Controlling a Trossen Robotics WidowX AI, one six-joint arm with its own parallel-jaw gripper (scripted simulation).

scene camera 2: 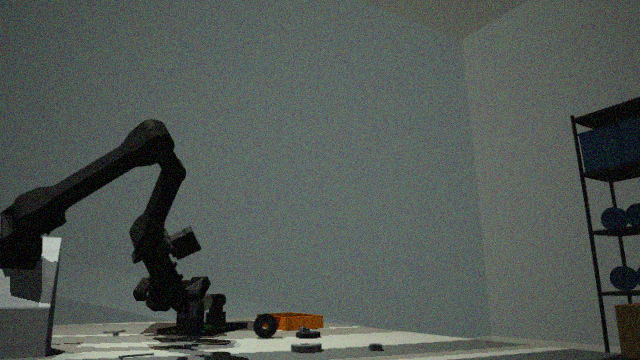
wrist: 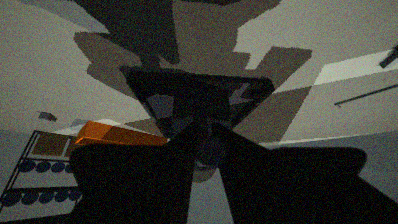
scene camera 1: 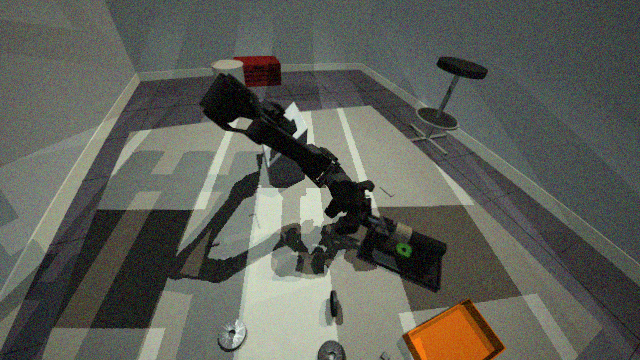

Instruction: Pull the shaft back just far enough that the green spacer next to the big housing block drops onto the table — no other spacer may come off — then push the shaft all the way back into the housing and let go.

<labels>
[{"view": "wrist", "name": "my gripper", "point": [204, 127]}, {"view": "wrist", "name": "housing block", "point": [172, 100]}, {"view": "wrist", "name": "orange tray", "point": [92, 133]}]
</labels>
